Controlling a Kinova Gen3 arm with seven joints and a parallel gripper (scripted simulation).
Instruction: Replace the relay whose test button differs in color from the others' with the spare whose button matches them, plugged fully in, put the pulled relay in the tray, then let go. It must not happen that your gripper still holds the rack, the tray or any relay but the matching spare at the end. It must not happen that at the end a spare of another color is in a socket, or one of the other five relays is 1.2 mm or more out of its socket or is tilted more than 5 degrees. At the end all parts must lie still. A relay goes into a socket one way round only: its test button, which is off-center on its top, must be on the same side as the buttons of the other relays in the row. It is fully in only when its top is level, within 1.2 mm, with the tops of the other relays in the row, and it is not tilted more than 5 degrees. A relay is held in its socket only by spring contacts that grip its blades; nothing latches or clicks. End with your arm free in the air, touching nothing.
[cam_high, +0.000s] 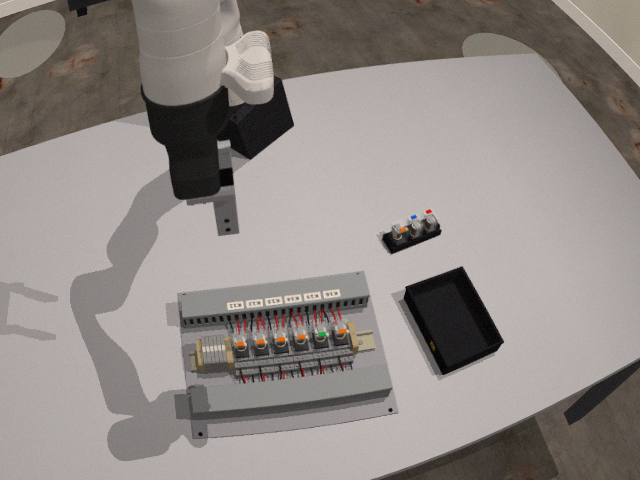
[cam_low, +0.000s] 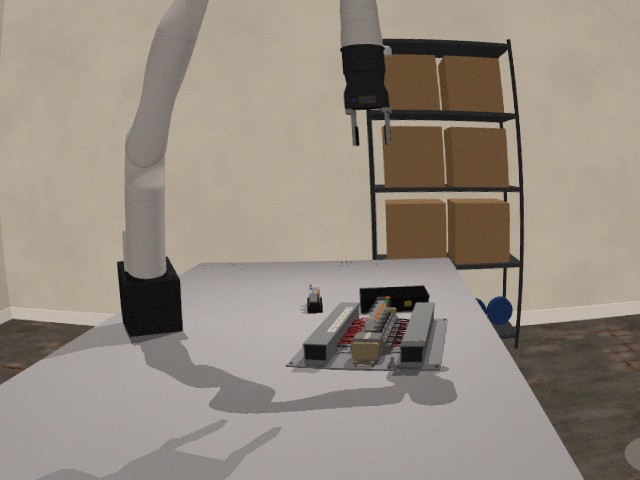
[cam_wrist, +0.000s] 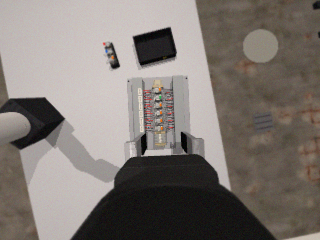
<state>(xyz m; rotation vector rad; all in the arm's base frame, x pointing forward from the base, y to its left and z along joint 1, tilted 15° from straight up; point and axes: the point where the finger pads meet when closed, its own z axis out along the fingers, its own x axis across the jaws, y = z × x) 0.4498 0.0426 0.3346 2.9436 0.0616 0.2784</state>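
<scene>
Now: the green-button relay 34 cm below my hand, 11 cm to the left of it and 1 cm behind it. Round my hand: spare holder: 38 cm below, 31 cm to the left, 21 cm behind; blue-button relay: 36 cm below, 31 cm to the left, 21 cm behind; black tray: 37 cm below, 34 cm to the left, 2 cm behind.
</scene>
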